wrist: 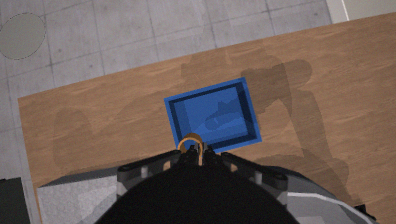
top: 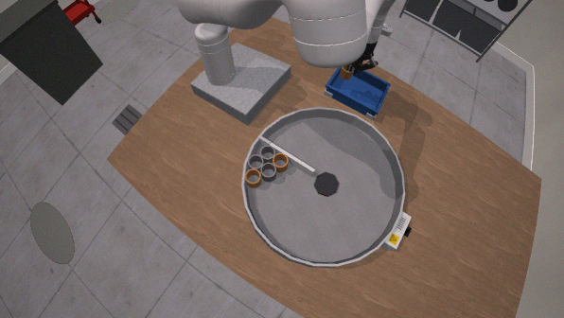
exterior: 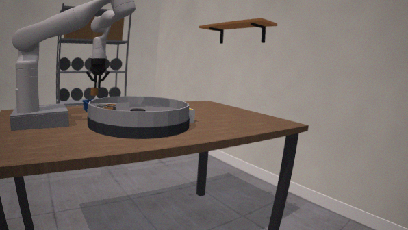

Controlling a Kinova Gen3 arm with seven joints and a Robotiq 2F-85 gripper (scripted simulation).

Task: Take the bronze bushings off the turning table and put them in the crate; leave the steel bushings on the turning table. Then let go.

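Right now the blue crate is 3 cm ahead of my hand, 4 cm to the left of it and 11 cm below it. From my hand the other things lie so: grey turning table (14 cm ahead, 31 cm to the right, 8 cm below).
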